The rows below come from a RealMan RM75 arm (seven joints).
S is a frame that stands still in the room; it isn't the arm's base.
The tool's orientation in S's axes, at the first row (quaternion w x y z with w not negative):
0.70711, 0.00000, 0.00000, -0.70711
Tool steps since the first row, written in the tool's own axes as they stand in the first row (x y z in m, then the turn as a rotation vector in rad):
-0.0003, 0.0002, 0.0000, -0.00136, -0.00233, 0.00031
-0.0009, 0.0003, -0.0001, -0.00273, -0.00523, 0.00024
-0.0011, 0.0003, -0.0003, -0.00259, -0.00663, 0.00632
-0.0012, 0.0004, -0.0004, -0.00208, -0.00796, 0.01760
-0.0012, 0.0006, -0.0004, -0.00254, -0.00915, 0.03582
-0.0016, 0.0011, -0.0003, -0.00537, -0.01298, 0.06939
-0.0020, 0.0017, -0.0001, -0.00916, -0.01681, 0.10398
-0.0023, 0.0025, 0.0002, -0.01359, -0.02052, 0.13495
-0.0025, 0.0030, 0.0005, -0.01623, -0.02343, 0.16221
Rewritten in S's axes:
0.0002, 0.0003, 0.0000, -0.00233, 0.00136, 0.00031
0.0003, 0.0009, -0.0001, -0.00523, 0.00273, 0.00024
0.0003, 0.0011, -0.0003, -0.00663, 0.00259, 0.00632
0.0004, 0.0012, -0.0004, -0.00796, 0.00208, 0.01760
0.0006, 0.0012, -0.0004, -0.00915, 0.00254, 0.03582
0.0011, 0.0016, -0.0003, -0.01298, 0.00537, 0.06939
0.0017, 0.0020, -0.0001, -0.01681, 0.00916, 0.10398
0.0025, 0.0023, 0.0002, -0.02052, 0.01359, 0.13495
0.0030, 0.0025, 0.0005, -0.02343, 0.01623, 0.16221

